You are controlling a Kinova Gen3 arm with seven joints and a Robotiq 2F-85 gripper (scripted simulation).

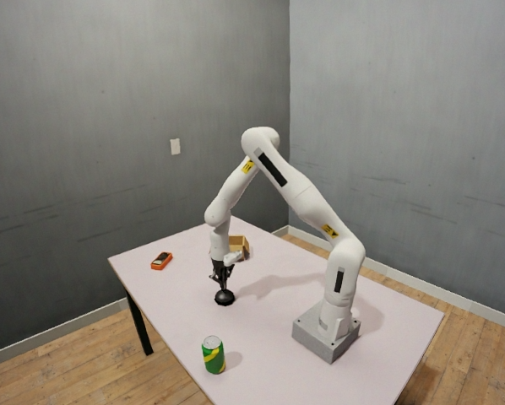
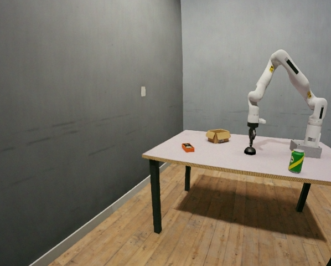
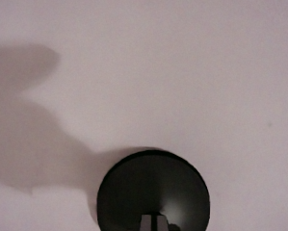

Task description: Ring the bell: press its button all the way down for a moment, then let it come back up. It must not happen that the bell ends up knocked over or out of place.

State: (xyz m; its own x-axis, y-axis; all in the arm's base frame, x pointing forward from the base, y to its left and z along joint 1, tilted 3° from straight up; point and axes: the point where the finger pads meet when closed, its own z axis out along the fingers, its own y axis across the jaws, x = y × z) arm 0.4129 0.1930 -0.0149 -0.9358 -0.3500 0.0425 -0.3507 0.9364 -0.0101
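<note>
Now: the bell button 3 cm below my hand. The rest, counted from my hand: green can: 28 cm behind, 18 cm to the left, 2 cm below; black dome-shaped bell: 4 cm below.
</note>
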